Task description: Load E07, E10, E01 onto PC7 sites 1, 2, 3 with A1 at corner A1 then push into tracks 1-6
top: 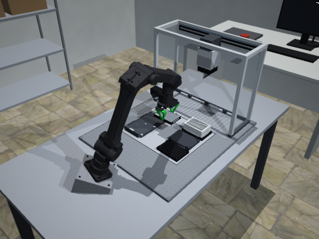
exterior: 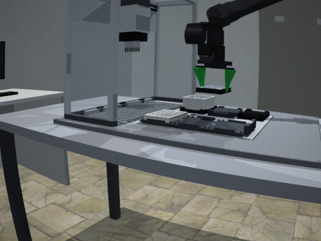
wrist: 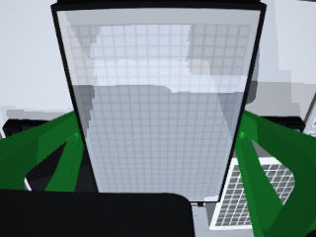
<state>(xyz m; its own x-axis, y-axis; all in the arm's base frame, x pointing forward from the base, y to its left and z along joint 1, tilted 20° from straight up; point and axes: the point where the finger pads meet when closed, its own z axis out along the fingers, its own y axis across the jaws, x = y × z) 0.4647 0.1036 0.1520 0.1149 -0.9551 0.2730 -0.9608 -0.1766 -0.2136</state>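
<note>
My hand is 10 mm past the dark plate carrier PC7, 120 mm to the right of it and 90 mm above it. From my hand the other things lie so: 96-well plate E01: 90 mm ahead, 130 mm to the left, 80 mm below; then plate nest S2: 10 mm ahead, 130 mm to the right, 100 mm below; then plate nest S3: 120 mm ahead, 120 mm to the right, 100 mm below.
</note>
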